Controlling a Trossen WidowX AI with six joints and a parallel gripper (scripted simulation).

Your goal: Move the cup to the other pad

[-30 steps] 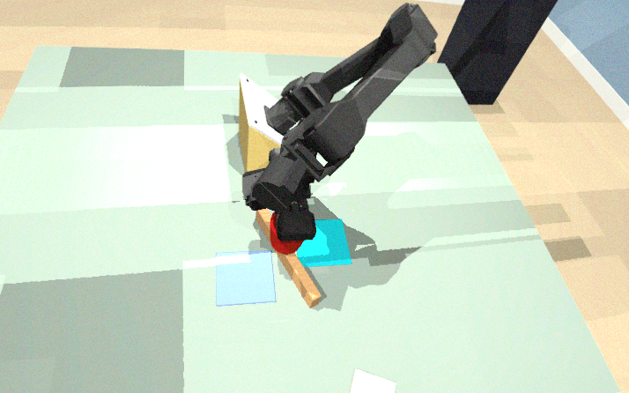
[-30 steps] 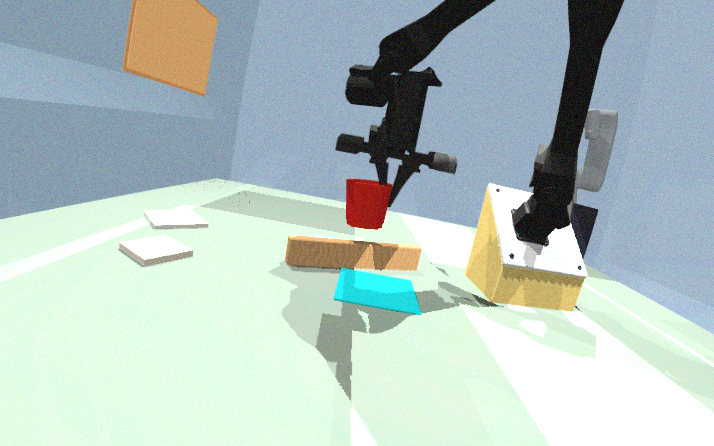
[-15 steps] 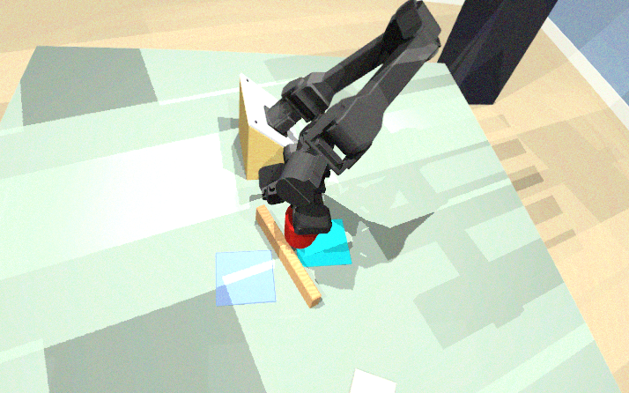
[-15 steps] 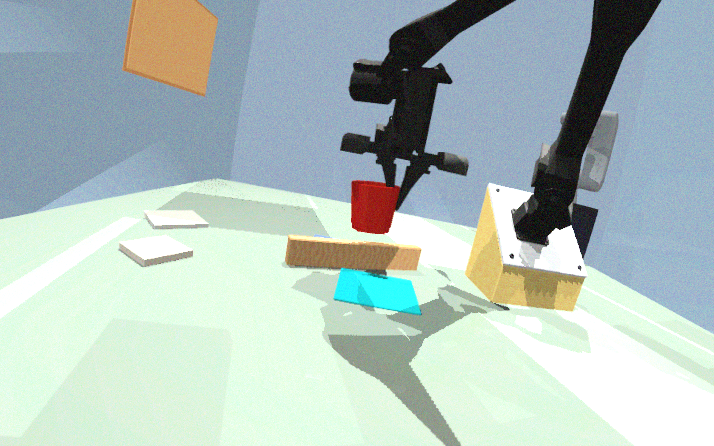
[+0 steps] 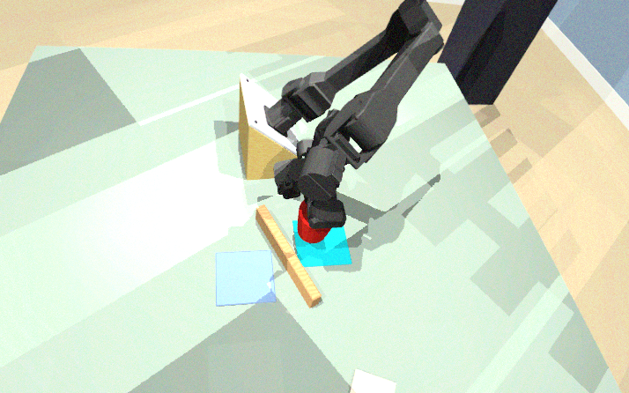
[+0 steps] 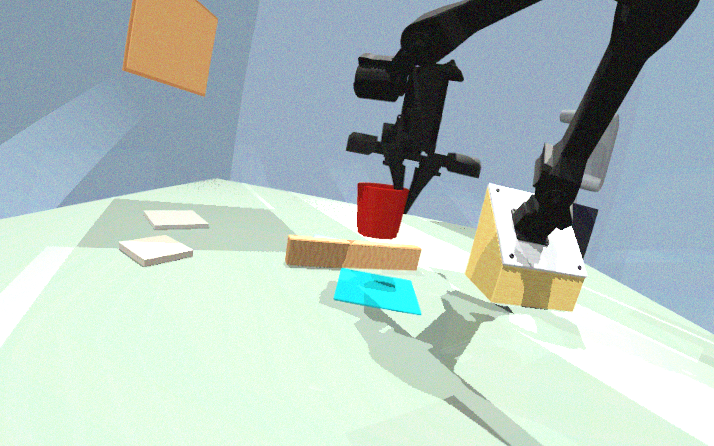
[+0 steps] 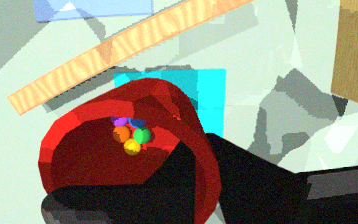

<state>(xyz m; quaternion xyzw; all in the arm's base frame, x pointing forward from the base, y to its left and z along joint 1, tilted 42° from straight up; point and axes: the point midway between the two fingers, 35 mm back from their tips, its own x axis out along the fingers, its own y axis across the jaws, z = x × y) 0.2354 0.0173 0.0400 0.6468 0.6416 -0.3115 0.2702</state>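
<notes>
Right now my gripper tip is 10 cm above the wooden bar, 5 cm to the left of it and 5 cm short of it. Also, from my gripper tip: pale blue pad 14 cm to the right, 12 cm below, 8 cm ahead; red cup 3 cm ahead.
</notes>
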